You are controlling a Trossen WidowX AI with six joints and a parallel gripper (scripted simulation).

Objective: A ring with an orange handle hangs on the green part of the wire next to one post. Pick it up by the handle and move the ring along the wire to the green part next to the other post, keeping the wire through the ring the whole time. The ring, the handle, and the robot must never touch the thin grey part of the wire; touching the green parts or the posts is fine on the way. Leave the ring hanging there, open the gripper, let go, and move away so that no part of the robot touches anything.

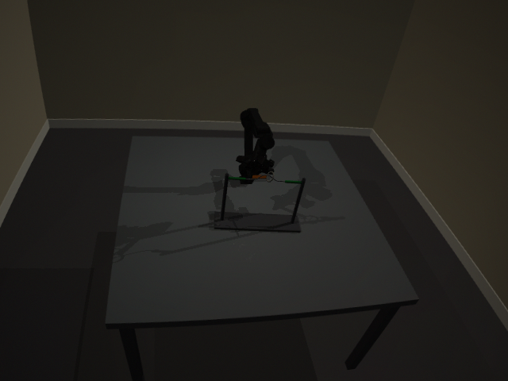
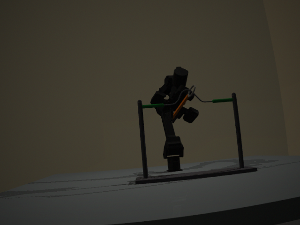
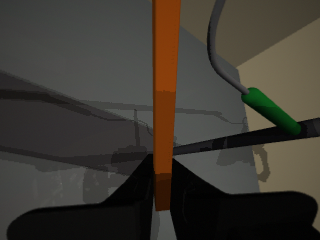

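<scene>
My gripper tip is now 5 cm short of the ring with orange handle, 5 cm to the right of it and 7 cm below it.
</scene>
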